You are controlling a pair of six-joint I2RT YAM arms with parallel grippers.
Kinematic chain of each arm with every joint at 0, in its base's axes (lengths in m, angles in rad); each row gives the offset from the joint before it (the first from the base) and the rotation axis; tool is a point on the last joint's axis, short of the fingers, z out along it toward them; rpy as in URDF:
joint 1: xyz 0 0 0.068 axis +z
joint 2: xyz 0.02 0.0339 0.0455 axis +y
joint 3: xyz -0.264 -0.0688 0 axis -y
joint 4: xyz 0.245 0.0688 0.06 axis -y
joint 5: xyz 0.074 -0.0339 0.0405 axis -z
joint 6: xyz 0.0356 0 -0.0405 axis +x
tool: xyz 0 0 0 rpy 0 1.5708 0
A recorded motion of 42 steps. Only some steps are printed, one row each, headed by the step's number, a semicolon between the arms.
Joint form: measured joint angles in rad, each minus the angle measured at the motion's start. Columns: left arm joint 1, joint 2, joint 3, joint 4, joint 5, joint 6; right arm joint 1, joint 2, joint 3, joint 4, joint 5, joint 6.
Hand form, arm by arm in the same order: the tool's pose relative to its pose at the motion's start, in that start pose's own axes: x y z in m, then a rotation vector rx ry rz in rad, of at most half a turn. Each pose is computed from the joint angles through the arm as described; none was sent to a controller.
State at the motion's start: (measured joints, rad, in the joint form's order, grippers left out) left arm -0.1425 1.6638 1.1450 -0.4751 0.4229 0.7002; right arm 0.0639 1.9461 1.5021 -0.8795 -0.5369 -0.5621
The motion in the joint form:
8: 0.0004 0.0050 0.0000 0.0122 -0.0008 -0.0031; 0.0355 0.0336 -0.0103 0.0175 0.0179 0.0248
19: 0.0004 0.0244 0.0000 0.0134 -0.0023 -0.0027; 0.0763 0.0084 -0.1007 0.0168 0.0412 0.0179
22: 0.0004 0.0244 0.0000 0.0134 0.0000 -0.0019; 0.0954 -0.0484 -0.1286 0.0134 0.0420 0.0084
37: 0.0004 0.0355 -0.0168 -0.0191 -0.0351 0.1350; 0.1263 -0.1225 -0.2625 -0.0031 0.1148 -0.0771
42: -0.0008 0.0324 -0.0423 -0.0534 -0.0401 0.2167; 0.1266 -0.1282 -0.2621 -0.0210 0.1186 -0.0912
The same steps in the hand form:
8: -0.0001 0.0012 0.0014 -0.0051 -0.0045 -0.0005; -0.0007 0.0040 0.0199 -0.0128 0.0393 0.0083
19: 0.0029 0.0021 0.0073 0.0044 0.0092 -0.0075; 0.0143 0.0215 0.0355 -0.0395 0.1133 -0.0016
22: 0.0029 0.0021 0.0073 0.0062 0.0077 -0.0067; 0.0131 0.0360 0.0260 -0.0367 0.0998 -0.0398
37: 0.0127 -0.0013 0.0127 0.0201 0.0717 0.1065; 0.0405 0.0566 0.0309 -0.0280 0.2043 -0.1213
42: 0.0217 -0.0080 0.0150 0.0581 0.1104 0.1668; 0.0415 0.0582 0.0289 -0.0318 0.2154 -0.1307

